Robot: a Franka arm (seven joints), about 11 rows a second.
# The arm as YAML. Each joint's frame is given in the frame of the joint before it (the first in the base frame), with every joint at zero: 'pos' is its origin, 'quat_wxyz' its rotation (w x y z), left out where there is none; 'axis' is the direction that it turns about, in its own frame. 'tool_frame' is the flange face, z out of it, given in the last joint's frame.
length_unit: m
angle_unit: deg
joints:
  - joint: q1
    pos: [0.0, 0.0, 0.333]
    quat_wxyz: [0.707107, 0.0, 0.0, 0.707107]
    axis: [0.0, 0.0, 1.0]
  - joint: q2
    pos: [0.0, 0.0, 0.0]
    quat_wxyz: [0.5, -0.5, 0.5, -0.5]
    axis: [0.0, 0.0, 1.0]
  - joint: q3
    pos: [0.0, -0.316, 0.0]
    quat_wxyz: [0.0, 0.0, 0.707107, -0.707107]
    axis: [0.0, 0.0, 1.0]
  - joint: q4
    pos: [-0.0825, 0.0, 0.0]
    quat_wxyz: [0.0, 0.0, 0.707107, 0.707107]
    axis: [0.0, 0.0, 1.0]
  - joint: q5
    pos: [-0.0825, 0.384, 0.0]
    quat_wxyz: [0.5, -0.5, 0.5, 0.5]
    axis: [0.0, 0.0, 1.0]
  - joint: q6
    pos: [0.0, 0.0, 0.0]
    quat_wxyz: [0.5, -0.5, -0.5, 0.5]
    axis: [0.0, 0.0, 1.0]
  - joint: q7
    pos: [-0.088, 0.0, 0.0]
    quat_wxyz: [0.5, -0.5, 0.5, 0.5]
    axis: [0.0, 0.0, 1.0]
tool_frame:
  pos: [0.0, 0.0, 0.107]
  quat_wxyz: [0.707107, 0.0, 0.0, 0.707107]
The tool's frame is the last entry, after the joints.
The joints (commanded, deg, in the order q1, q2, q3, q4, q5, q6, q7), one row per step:
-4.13 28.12 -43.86 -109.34 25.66 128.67 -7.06
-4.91 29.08 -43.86 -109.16 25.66 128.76 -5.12
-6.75 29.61 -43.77 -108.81 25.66 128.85 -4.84
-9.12 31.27 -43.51 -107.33 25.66 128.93 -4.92
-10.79 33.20 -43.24 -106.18 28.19 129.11 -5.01
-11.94 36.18 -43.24 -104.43 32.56 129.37 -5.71
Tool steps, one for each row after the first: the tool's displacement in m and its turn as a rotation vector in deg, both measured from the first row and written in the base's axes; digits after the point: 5 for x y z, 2 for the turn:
-0.00547 -0.00648 -0.00658 -0.09 0.78 -2.66
-0.01761 -0.02063 -0.00870 -0.30 1.03 -4.59
-0.02804 -0.03942 -0.01314 -1.05 1.65 -6.14
-0.03410 -0.05171 -0.02247 -0.67 0.96 -8.62
-0.03501 -0.06278 -0.03613 -0.16 -0.41 -11.09

